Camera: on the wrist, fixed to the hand. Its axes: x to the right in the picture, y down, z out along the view.
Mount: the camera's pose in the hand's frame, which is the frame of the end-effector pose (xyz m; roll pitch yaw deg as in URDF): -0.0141 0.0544 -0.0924 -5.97 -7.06 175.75
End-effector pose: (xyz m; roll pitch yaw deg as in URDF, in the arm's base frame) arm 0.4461 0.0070 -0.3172 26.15 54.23 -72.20
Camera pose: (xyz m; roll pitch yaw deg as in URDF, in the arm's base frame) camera 0.5142 0.0878 -0.3402 -31.13 -62.43 106.33
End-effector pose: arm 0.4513 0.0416 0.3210 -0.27 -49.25 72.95
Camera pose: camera 0.4176 0.1157 0.2498 -10.07 42.05 -112.78
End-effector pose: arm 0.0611 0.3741 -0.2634 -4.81 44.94 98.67
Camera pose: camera 0.0270 0.2897 -0.3218 4.33 -51.39 -89.03
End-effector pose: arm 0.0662 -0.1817 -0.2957 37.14 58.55 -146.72
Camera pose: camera 0.1559 -0.2414 -0.3050 -45.38 -66.72 35.54
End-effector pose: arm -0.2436 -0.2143 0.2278 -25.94 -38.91 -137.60
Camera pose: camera -0.2793 -0.2584 0.1358 14.74 34.10 34.07
